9 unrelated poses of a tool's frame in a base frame.
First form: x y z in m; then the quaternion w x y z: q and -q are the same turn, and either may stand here.
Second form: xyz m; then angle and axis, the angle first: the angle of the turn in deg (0 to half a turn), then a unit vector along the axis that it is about. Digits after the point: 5 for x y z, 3 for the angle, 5 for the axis.
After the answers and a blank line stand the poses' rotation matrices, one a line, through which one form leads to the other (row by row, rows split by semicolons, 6 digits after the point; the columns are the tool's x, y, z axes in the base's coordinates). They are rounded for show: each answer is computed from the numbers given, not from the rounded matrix.
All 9 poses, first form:
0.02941 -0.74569 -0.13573 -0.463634 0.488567 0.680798 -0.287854
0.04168 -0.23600 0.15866 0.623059 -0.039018 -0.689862 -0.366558
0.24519 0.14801 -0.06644 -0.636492 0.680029 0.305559 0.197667
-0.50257 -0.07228 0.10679 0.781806 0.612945 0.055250 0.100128
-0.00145 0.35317 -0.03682 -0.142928 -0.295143 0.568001 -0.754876
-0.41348 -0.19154 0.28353 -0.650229 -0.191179 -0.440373 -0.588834
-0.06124 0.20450 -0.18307 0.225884 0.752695 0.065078 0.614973
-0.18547 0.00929 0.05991 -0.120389 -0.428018 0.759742 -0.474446
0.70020 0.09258 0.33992 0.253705 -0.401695 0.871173 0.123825
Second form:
0.02941 -0.74569 -0.13573 124.756 -0.55141 -0.76837 0.32488
0.04168 -0.23600 0.15866 102.920 -0.04988 -0.88198 -0.46864
0.24519 0.14801 -0.06644 100.939 -0.88169 -0.39617 -0.25628
-0.50257 -0.07228 0.10679 77.148 0.98304 0.08861 0.16058
-0.00145 0.35317 -0.03682 163.565 0.29820 -0.57389 0.76271
-0.41348 -0.19154 0.28353 98.882 0.25164 0.57964 0.77505
-0.06124 0.20450 -0.18307 153.890 0.77267 0.06680 0.63129
-0.18547 0.00929 0.05991 166.171 0.43115 -0.76531 0.47792
0.70020 0.09258 0.33992 150.606 -0.41528 0.90064 0.12801

-0.092692 0.398313 -0.912554; 0.932149 0.356885 0.061092; 0.350010 -0.844973 -0.404367
-0.220550 0.510609 -0.831045; -0.402941 0.728225 0.554370; 0.888255 0.457128 0.045135
0.735123 0.667205 -0.120133; 0.163951 -0.003023 0.986464; 0.657810 -0.744868 -0.111611
0.973844 -0.088831 0.209135; 0.224292 0.228546 -0.947344; 0.036356 0.969472 0.242492
-0.784925 -0.551068 0.283226; -0.119497 -0.313893 -0.941908; 0.607959 -0.773172 0.180532
-0.081307 -0.597373 0.797831; 0.934133 0.233451 0.269993; -0.347541 0.767233 0.539045
0.235146 -0.179857 0.955174; 0.375793 -0.889483 -0.260001; 0.896374 0.420086 -0.141569
-0.604614 -0.764603 0.223214; -0.536130 0.183403 -0.823971; 0.589072 -0.617856 -0.520815
-0.548550 -0.762722 0.342562; -0.637062 0.646617 0.419570; -0.541522 0.011922 -0.840602

